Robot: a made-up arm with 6 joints.
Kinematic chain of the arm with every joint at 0, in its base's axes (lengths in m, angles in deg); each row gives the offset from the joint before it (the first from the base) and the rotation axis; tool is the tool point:
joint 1: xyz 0 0 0.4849 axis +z
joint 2: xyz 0.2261 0 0 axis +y
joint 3: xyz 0 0 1.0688 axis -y
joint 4: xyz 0 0 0.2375 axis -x
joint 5: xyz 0.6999 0 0 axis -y
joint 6: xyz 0.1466 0 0 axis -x
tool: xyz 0 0 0
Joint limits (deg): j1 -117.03..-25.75 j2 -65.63..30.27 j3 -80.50..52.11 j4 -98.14..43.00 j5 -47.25..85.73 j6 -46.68..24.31
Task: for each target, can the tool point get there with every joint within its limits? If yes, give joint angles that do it. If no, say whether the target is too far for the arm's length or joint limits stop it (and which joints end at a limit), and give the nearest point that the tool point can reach.
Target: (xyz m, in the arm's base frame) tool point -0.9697 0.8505 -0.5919
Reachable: no: joint limits stop it (at a limit: joint 1, joint 2, joint 3, joint 5) | nearest point -0.0884 -0.0272 0.8684 | short by 1.918 m
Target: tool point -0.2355 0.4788 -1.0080
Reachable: no: joint limits stop it (at a limit: joint 1, joint 2, joint 3, joint 4) | nearest point -0.3255 -0.5751 0.5489 | short by 1.882 m
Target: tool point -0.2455 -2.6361 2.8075
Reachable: no: too far | nearest point -0.1368 -1.4693 1.9364 | short by 1.460 m
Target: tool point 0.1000 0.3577 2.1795
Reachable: yes | joints -106.74 -40.10 27.57 -32.02 5.36 15.23
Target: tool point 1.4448 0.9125 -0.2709
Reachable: no: joint limits stop it (at a limit: joint 1, joint 2, joint 4, joint 5) | nearest point 0.7980 -0.2666 0.5725 | short by 1.587 m
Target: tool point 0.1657 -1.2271 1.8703
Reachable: yes | joints -82.39 10.76 17.53 -80.40 -0.68 -11.69
